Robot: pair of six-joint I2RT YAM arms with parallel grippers.
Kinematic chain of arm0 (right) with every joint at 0, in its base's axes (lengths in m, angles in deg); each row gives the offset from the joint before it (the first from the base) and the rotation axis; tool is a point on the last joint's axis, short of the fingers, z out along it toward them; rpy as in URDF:
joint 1: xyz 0 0 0.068 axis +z
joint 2: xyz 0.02 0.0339 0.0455 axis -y
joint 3: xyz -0.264 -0.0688 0 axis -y
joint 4: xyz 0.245 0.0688 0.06 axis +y
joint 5: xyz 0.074 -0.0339 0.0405 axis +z
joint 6: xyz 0.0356 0 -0.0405 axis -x
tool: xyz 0 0 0 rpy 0 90 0
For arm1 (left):
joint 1: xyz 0 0 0.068 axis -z
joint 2: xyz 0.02 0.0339 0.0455 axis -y
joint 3: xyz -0.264 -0.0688 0 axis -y
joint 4: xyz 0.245 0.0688 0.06 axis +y
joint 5: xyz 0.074 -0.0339 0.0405 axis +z
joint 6: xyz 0.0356 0 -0.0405 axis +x
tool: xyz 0 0 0 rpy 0 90 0
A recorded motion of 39 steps. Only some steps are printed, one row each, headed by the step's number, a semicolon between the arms.
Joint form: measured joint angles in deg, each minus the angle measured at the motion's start. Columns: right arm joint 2, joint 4, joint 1, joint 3, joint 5, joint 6; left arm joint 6, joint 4, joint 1, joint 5, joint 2, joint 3.
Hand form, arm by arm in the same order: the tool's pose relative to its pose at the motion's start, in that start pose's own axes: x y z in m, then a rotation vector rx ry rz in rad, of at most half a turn. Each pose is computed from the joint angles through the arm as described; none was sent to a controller.
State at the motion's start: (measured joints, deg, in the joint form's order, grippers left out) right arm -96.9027 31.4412 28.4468 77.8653 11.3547 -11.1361; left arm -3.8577 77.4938 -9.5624 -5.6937 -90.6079 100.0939
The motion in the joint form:
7: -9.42 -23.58 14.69 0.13 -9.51 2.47; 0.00 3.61 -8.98 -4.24 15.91 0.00
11: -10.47 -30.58 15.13 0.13 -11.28 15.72; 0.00 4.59 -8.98 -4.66 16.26 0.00
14: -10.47 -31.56 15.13 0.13 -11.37 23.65; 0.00 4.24 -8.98 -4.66 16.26 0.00
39: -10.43 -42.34 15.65 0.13 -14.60 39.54; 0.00 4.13 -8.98 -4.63 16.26 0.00
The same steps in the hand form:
7: 0.0055 0.0914 0.0677 -0.0608 -0.2188 -0.2464; 0.0586 0.0247 -0.0934 0.0151 -0.2305 -0.1080
11: -0.0026 0.0971 0.0714 -0.0271 -0.3334 -0.4775; 0.0618 0.0239 -0.0947 0.0225 -0.2196 -0.1091
14: -0.0043 0.0977 0.0707 -0.0040 -0.3540 -0.6139; 0.0612 0.0240 -0.0948 0.0224 -0.2256 -0.1080
39: -0.0206 0.1071 0.0617 0.1039 -0.5497 -0.8676; 0.0609 0.0240 -0.0949 0.0219 -0.2275 -0.1078

